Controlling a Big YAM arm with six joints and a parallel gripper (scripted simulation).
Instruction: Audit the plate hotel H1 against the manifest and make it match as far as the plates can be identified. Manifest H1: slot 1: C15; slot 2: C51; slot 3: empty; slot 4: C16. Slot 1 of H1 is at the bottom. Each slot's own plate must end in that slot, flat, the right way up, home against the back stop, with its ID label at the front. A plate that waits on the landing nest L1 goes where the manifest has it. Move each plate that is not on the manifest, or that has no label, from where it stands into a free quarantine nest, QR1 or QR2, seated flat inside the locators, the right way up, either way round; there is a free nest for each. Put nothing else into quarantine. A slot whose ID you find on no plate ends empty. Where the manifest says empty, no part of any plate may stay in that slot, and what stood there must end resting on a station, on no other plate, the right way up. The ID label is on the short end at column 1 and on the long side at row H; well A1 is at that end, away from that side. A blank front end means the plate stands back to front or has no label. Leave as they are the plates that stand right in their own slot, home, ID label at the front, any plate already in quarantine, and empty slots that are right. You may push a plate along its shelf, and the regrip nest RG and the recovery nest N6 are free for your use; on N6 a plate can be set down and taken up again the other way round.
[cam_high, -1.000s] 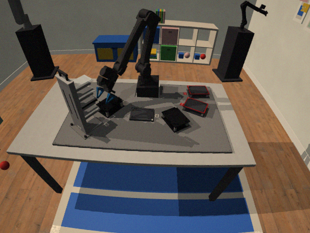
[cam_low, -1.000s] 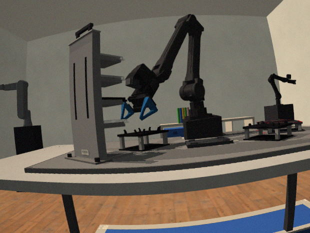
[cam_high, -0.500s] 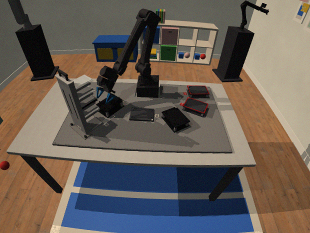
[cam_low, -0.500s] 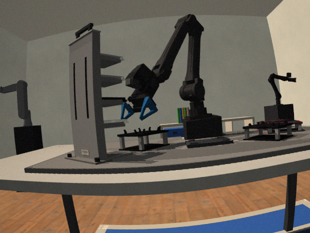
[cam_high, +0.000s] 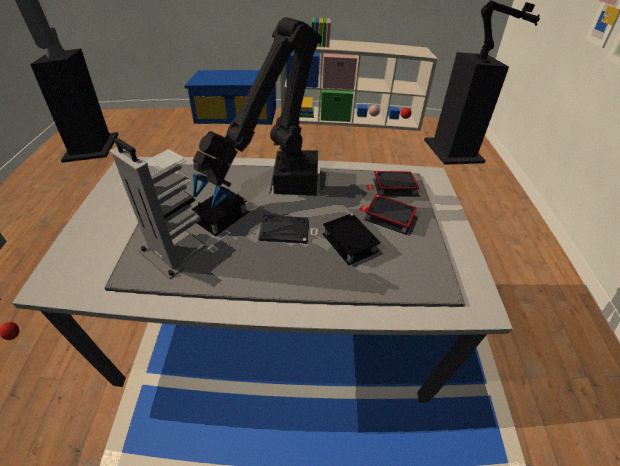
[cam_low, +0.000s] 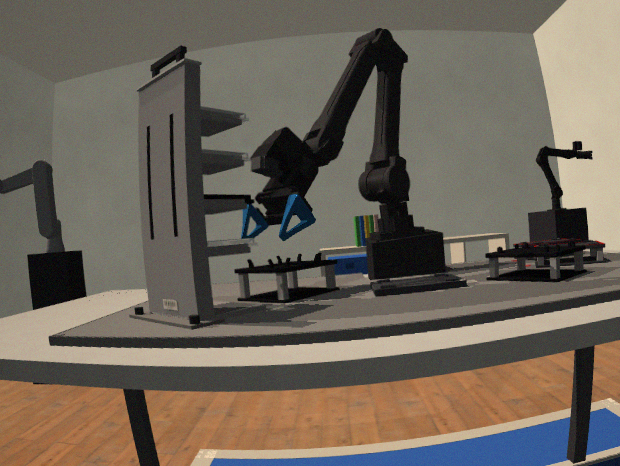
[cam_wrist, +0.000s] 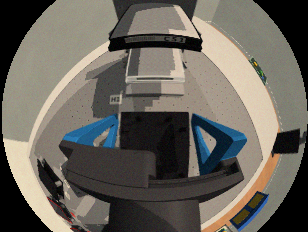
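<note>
Now: the dark plate 9 cm to the right of my hand, 8 cm ahead of it and 6 cm above it. Round my hand: plate hotel H1: 15 cm to the right, 14 cm ahead, 8 cm above.
</note>
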